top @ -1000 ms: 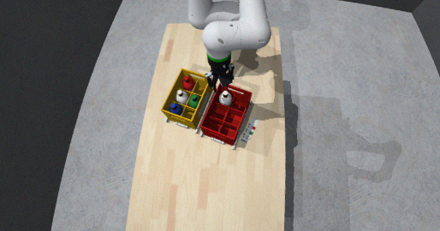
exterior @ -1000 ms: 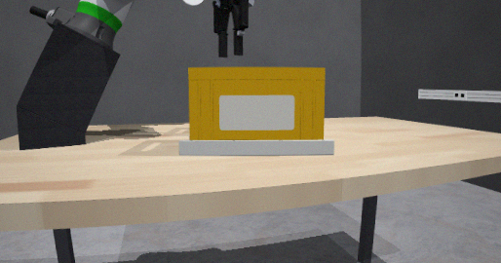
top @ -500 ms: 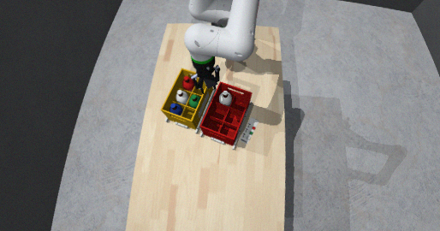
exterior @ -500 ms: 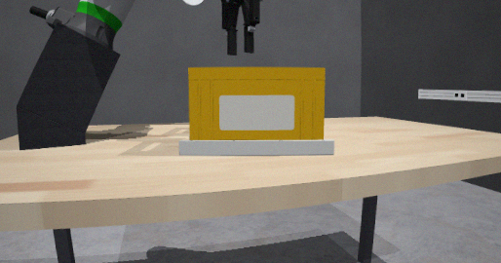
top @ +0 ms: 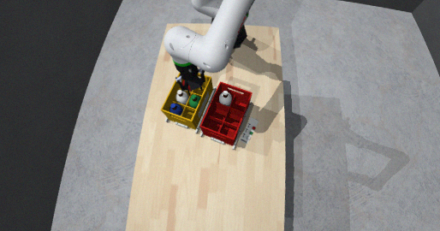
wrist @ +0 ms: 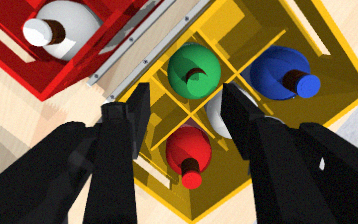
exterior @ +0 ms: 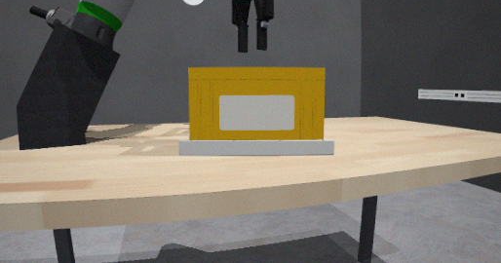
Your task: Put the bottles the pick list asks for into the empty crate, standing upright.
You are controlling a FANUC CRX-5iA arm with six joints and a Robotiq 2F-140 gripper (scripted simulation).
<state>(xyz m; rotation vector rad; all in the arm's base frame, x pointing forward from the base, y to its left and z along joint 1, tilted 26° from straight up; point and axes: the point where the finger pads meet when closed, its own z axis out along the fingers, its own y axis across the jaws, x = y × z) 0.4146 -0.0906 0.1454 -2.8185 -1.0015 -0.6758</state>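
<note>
My gripper is now 10 mm short of the green bottle, 20 mm to the left of it and 170 mm above it. From my hand the other things lie so: yellow crate 60 mm to the right, 170 mm below; then blue bottle 90 mm ahead, 110 mm to the right, 170 mm below; then red bottle 90 mm behind, 100 mm to the right, 170 mm below.
</note>
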